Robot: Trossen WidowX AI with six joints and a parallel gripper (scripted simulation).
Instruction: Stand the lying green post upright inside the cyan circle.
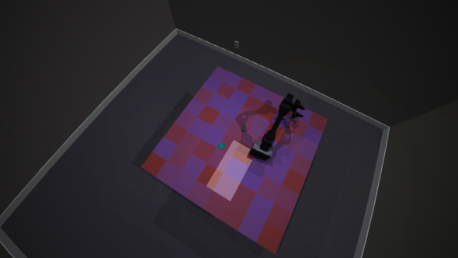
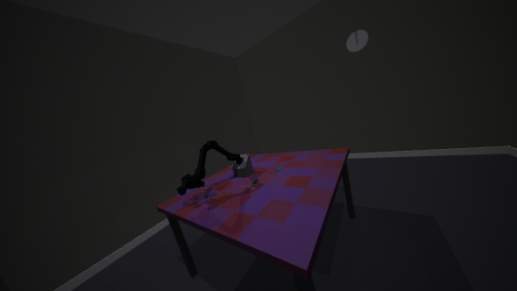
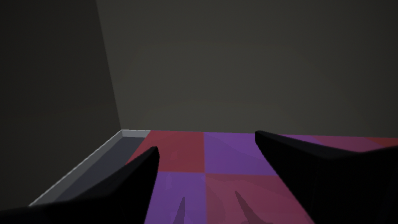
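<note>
My gripper tip is 44 cm short of the green post, 35 cm to the right of it and 13 cm above it. Also, from my gripper tip: cyan circle: 61 cm to the left, 53 cm ahead, 13 cm below.
</note>
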